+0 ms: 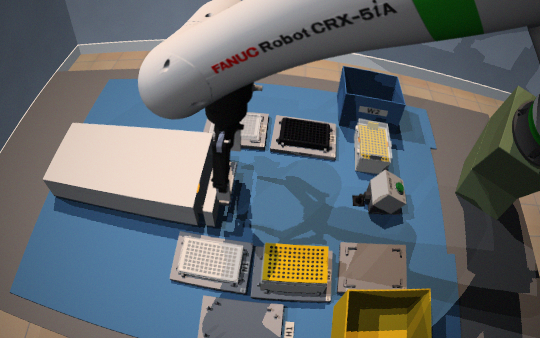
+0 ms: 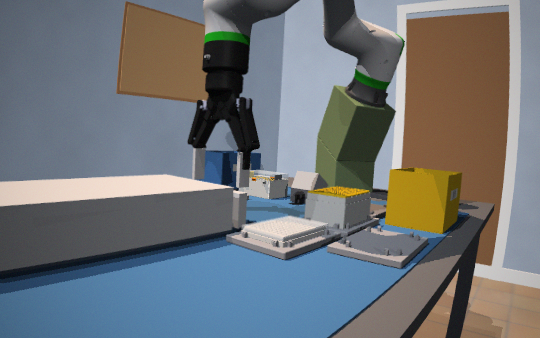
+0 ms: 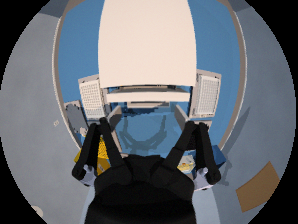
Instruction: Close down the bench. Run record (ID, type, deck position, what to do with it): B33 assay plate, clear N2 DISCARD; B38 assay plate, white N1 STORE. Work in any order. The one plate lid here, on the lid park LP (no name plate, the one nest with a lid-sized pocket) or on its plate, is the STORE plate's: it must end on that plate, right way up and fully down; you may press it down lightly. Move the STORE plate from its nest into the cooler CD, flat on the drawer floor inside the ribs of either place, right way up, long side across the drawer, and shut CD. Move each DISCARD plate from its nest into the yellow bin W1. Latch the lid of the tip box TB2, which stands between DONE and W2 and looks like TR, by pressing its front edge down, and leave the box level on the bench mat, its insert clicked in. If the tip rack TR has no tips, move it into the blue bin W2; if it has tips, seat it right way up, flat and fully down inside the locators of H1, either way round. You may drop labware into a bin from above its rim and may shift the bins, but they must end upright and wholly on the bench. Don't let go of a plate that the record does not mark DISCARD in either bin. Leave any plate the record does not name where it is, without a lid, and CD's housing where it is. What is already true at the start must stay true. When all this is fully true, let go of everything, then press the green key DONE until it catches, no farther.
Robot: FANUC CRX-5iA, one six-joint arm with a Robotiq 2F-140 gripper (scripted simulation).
Scene:
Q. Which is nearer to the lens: the tip rack TR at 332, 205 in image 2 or the yellow bin W1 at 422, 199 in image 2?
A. The tip rack TR.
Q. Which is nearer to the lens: the tip box TB2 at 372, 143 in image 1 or the cooler CD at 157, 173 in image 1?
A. The cooler CD.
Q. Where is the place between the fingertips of my gripper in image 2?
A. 218, 182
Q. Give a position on a black plate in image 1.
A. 319, 133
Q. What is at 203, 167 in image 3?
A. My gripper.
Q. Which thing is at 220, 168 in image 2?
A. A blue bin W2.

